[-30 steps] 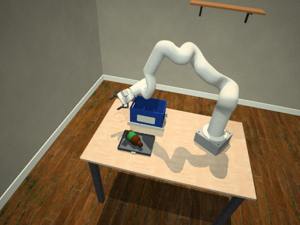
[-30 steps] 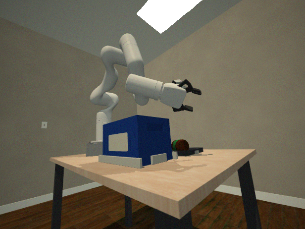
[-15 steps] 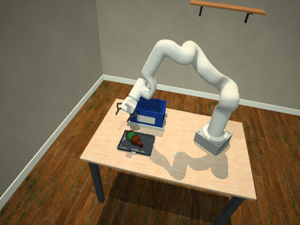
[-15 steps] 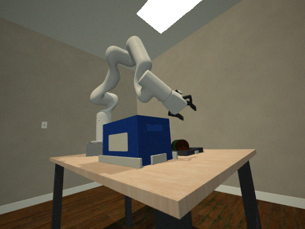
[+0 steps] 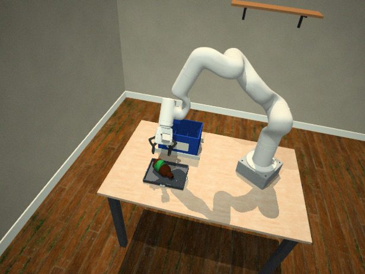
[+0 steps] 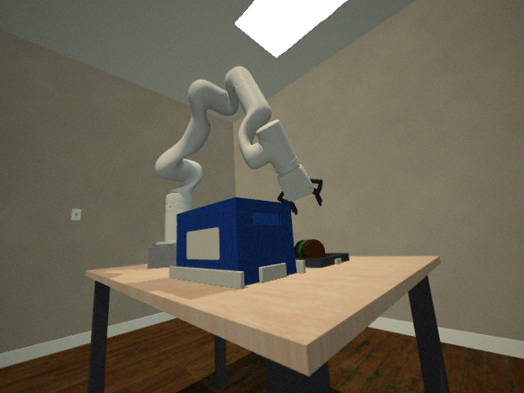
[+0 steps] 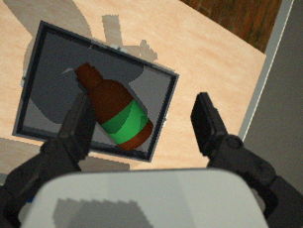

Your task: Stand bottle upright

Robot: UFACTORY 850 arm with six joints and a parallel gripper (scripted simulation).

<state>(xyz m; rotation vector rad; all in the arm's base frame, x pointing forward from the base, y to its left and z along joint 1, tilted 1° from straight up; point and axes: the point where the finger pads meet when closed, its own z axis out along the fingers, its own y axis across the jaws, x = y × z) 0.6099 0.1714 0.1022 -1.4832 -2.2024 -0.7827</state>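
The bottle is 15 cm below my hand, 2 cm behind it and 1 cm to the right of it. Also, from my hand: dark tray 18 cm below, 3 cm behind, 1 cm to the right; then blue crate 30 cm to the right, 11 cm below, 7 cm behind.
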